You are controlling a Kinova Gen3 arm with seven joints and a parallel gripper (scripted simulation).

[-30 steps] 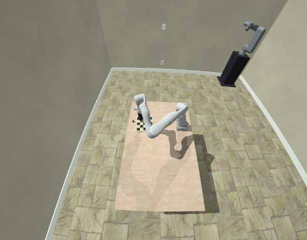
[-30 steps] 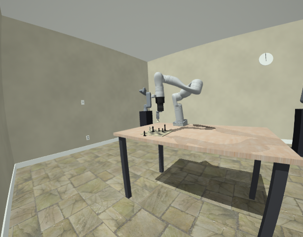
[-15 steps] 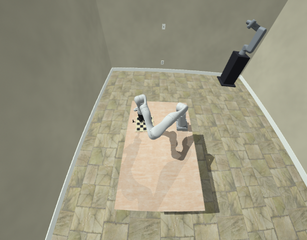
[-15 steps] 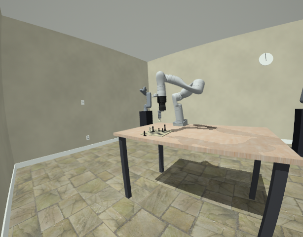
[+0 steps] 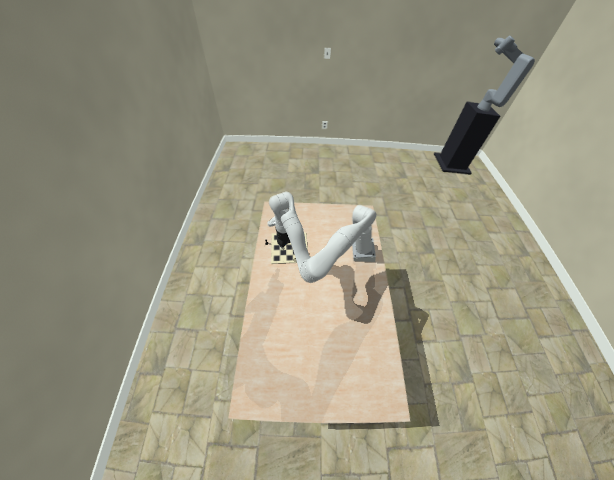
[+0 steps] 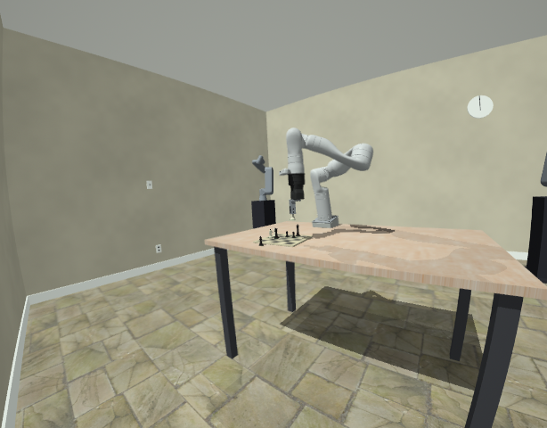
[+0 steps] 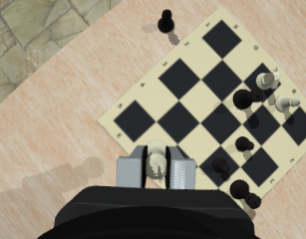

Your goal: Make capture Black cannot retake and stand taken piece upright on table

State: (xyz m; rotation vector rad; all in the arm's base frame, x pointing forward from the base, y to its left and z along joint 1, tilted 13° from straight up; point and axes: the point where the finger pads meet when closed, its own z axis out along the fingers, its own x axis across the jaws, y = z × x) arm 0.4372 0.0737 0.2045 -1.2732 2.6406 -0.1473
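Now: hand 150 mm above the chessboard, 80 mm to the left of it and 30 mm past it. Also, from my hand: white chess piece 10 mm below; white piece 160 mm to the right, 130 mm below, 20 mm behind.
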